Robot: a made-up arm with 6 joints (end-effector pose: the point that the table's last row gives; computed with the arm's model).
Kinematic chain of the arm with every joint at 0, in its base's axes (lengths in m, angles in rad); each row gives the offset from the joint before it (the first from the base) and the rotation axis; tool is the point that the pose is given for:
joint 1: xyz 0 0 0.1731 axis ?
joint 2: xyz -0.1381 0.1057 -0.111 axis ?
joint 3: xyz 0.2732 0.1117 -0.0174 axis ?
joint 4: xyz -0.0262 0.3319 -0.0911 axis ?
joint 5: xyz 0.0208 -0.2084 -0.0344 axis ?
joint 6: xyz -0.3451 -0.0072 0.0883 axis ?
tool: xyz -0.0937 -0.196 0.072
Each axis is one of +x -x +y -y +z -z.
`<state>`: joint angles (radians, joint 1 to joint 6).
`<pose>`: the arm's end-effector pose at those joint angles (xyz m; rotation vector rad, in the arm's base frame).
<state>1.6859 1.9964 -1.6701 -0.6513 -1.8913 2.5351</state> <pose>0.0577 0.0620 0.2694 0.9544 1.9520 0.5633</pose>
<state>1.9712 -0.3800 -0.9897 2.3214 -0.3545 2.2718</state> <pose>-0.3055 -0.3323 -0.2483 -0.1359 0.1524 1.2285</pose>
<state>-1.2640 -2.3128 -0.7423 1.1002 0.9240 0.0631</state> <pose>-0.0975 0.1032 -0.3029 1.1062 1.1778 2.0032</pose>
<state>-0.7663 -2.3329 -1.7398 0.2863 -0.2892 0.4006</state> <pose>-0.3750 0.0642 0.5549 -1.3827 0.4290 1.9327</pose>
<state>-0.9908 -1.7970 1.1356 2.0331 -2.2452 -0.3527</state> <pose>-0.6007 0.5868 -0.0586 1.7679 -1.3668 0.7437</pose>
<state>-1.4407 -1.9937 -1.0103 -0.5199 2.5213 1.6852</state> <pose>-0.2855 0.1016 0.2710 -1.8851 0.2520 -1.8173</pose>
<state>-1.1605 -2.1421 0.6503 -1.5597 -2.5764 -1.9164</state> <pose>-0.1808 0.2122 -0.1191 0.0853 1.2222 1.7651</pose>
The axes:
joint 1: -x
joint 2: -z
joint 3: -y
joint 4: +x
joint 5: +x
joint 6: +z

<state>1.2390 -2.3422 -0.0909 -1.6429 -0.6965 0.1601</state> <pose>-0.5473 -0.0834 0.6335 1.1436 1.2237 -2.1975</pose>
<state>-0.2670 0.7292 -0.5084 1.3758 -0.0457 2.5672</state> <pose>0.1039 0.3397 0.0709 0.5366 -1.5872 1.0029</pose>
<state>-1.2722 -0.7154 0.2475 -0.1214 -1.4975 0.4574</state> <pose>-0.4727 0.1991 0.4774 -0.4037 -0.6651 0.2878</pose>
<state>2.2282 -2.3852 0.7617 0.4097 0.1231 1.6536</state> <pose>-0.3915 -0.3620 0.2115 1.7194 1.6962 1.6438</pose>
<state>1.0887 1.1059 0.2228 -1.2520 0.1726 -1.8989</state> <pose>0.2551 0.0850 -0.4146 1.0272 1.8948 1.6099</pose>
